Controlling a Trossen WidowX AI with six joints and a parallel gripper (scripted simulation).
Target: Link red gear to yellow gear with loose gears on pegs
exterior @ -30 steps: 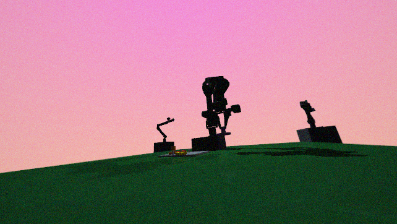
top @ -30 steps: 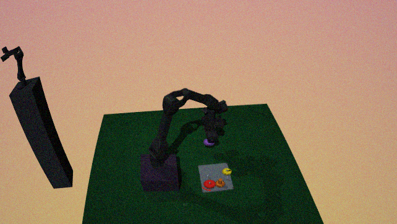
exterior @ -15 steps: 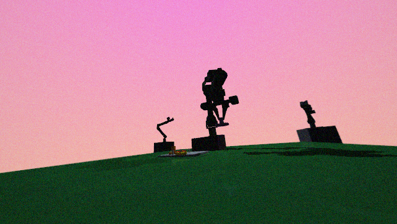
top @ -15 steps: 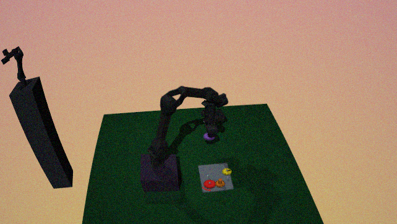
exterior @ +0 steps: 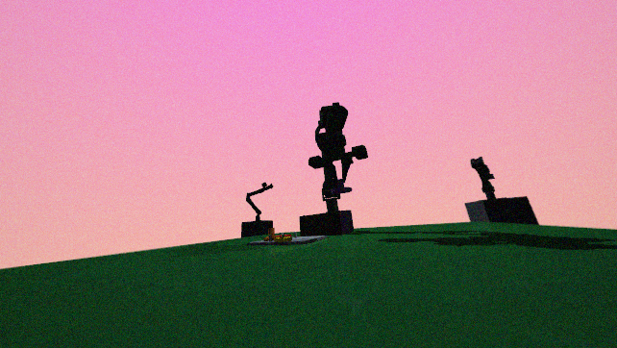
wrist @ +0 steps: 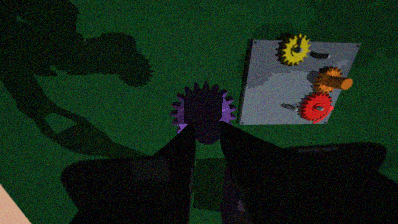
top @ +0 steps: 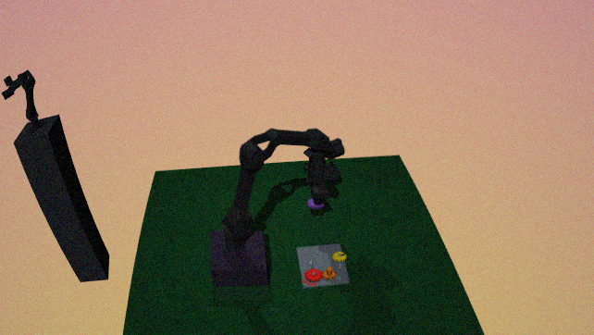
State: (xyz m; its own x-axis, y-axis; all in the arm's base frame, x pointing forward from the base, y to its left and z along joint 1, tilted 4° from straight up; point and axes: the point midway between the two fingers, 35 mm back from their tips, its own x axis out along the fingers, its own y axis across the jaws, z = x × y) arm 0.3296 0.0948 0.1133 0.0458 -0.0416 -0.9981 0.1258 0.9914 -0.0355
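Right now the orange gear is 30 mm behind my gripper tip, 260 mm to the right of it and 140 mm below it. Also, from my gripper tip: yellow gear (40 mm ahead, 190 mm to the right, 150 mm below); red gear (80 mm behind, 250 mm to the right, 150 mm below); purple gear (10 mm below).
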